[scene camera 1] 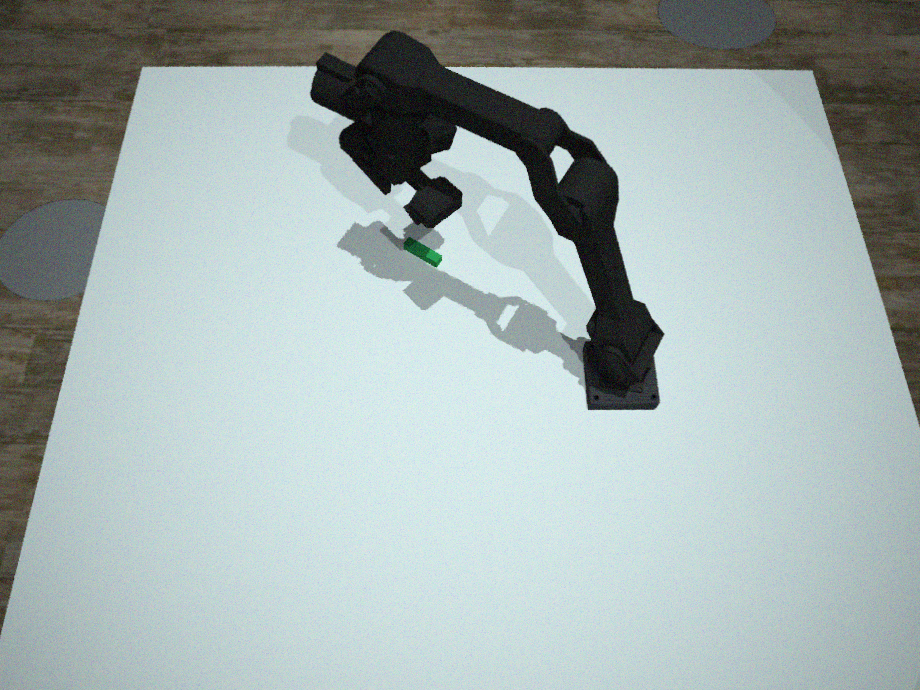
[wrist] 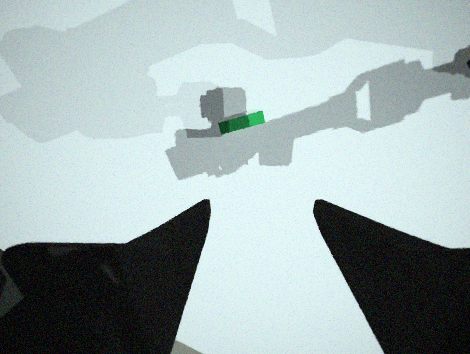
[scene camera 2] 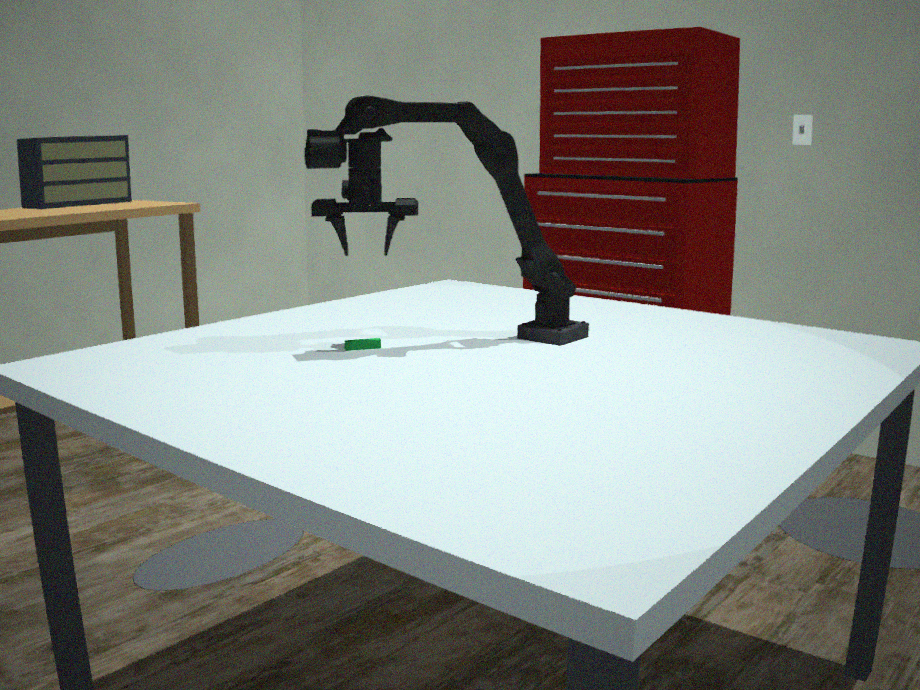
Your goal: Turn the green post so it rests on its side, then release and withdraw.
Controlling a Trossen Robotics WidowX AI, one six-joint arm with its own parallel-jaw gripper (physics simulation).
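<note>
The green post [scene camera 1: 422, 251] [scene camera 2: 362, 343] [wrist: 242, 122] lies on its side on the white table [scene camera 1: 460, 519] [scene camera 2: 520, 445], partly in the arm's shadow. My gripper [scene camera 2: 366, 254] [wrist: 261, 205] is open and empty, pointing down high above the table. In scene camera 2 its fingers stand apart, well above the post and not touching it. In the wrist view the post shows beyond the fingertips, up and to the left of the gap between them. In scene camera 1 the fingertips are hidden or too dark to tell.
The arm's base [scene camera 1: 622, 393] [scene camera 2: 552, 332] stands on the table to the right of the post. A red drawer cabinet [scene camera 2: 631, 159] stands behind the table. A wooden bench [scene camera 2: 163, 207] with a small drawer unit [scene camera 2: 81, 172] stands at the back left.
</note>
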